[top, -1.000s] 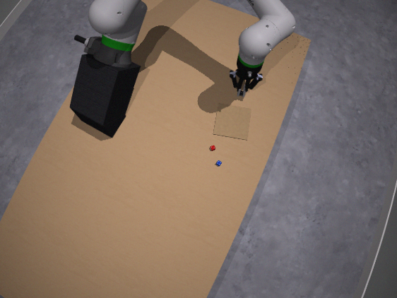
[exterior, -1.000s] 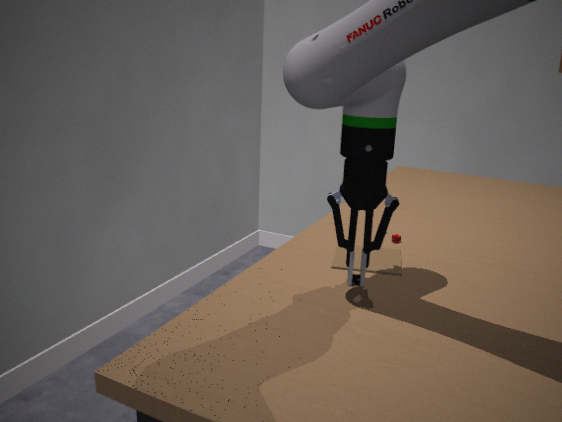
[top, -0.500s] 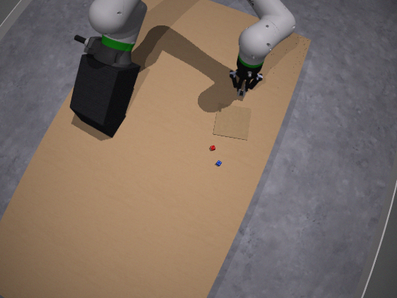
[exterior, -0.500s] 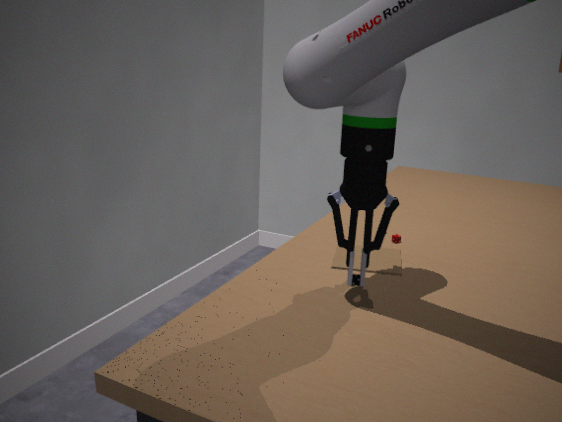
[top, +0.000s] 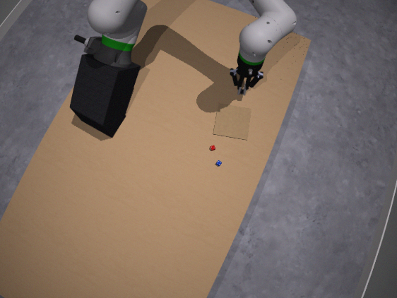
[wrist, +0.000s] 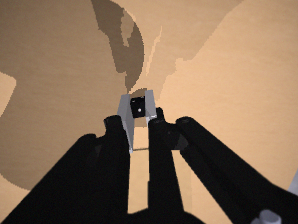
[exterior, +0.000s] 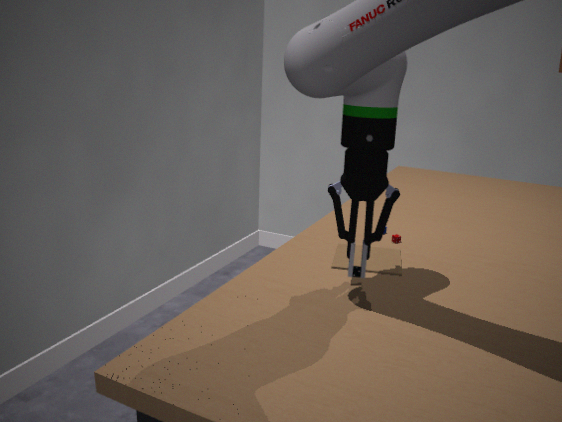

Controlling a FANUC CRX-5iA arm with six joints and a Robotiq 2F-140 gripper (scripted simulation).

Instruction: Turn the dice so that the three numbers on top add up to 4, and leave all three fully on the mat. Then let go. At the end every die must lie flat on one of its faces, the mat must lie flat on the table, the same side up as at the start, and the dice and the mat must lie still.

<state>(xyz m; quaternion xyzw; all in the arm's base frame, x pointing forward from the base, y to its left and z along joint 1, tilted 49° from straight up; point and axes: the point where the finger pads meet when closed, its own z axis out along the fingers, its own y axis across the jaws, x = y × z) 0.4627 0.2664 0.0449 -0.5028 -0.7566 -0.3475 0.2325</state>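
My hand is 13 cm to the left of the tan mat, 5 cm above it and 2 cm short of it. From my hand the other things lie so: red die (27 cm to the right, 4 cm below, 1 cm ahead); then blue die (32 cm to the right, 6 cm ahead, 4 cm below); then black die (3 cm below).
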